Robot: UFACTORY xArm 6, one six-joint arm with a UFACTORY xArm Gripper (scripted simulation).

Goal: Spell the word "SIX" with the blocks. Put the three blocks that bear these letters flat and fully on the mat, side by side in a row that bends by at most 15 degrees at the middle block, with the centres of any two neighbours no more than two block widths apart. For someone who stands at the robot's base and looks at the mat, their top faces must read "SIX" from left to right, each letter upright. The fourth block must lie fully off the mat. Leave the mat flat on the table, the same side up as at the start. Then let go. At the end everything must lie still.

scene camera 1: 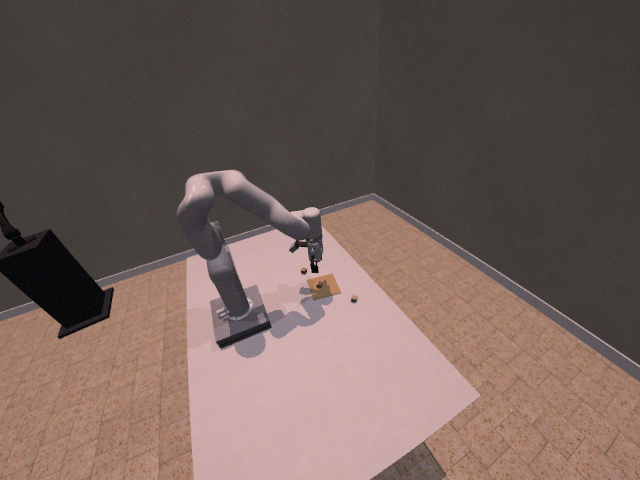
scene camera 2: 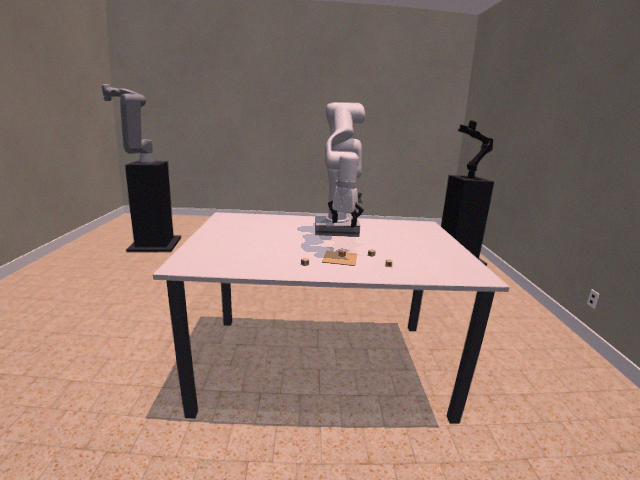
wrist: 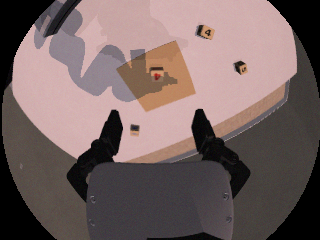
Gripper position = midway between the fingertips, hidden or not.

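You'd see my gripper (scene camera 2: 343, 224) on scene camera 2, and the wrist view has the gripper (wrist: 157, 118) too. There's also a mat (wrist: 136, 73) that I can see.
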